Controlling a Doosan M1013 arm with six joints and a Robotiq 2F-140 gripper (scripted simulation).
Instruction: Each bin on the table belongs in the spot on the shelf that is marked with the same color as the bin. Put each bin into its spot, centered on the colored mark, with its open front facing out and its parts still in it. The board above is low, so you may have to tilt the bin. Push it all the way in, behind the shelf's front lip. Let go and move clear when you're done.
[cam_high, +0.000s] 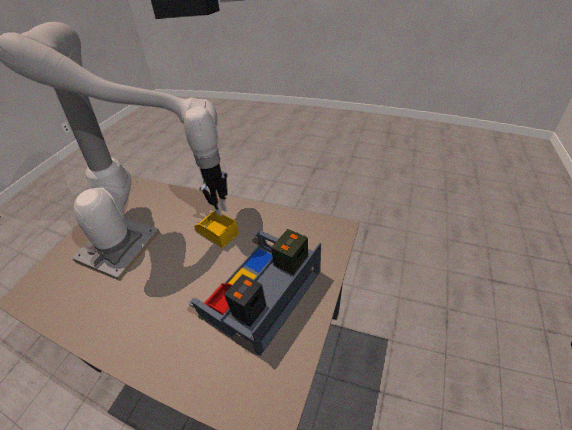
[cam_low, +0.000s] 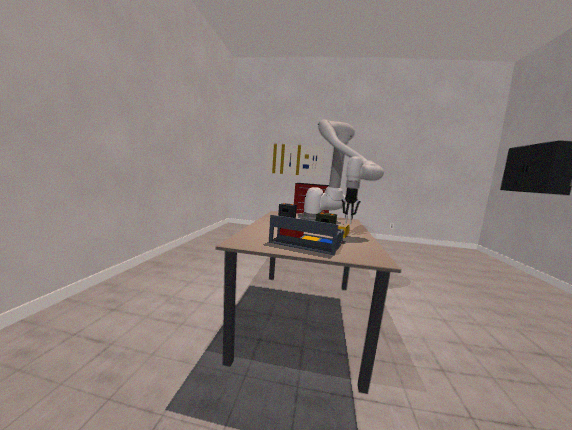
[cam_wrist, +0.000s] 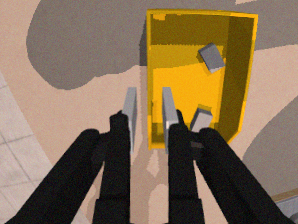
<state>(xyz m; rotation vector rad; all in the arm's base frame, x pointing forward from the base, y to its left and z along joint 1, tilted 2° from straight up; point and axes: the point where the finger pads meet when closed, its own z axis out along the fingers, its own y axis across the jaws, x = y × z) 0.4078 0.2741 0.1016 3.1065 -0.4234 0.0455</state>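
My gripper is now 8 cm above the yellow bin, 5 cm to the left of it and 2 cm past it. Round my hand: red bin (36 cm to the right, 23 cm ahead, 7 cm below); grey shelf (36 cm ahead, 27 cm to the right, 2 cm below).
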